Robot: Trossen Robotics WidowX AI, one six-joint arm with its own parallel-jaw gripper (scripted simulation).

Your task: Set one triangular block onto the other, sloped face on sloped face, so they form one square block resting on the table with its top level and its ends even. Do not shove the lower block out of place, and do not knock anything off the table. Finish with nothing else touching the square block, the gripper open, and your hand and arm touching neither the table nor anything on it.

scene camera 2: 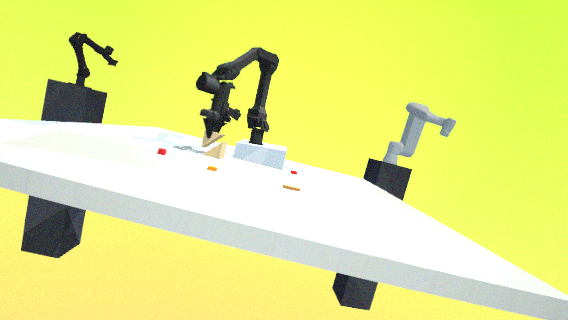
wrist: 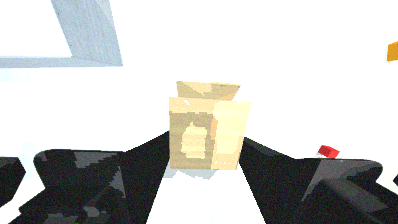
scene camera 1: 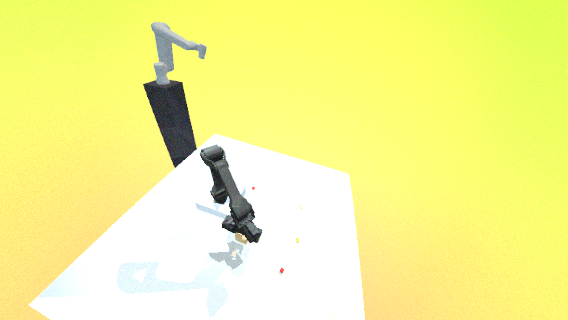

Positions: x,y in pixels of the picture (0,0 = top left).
Scene:
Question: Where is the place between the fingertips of my gripper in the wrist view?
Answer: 203,134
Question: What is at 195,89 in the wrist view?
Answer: A tan triangular block.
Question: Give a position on a tan triangular block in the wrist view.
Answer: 206,134

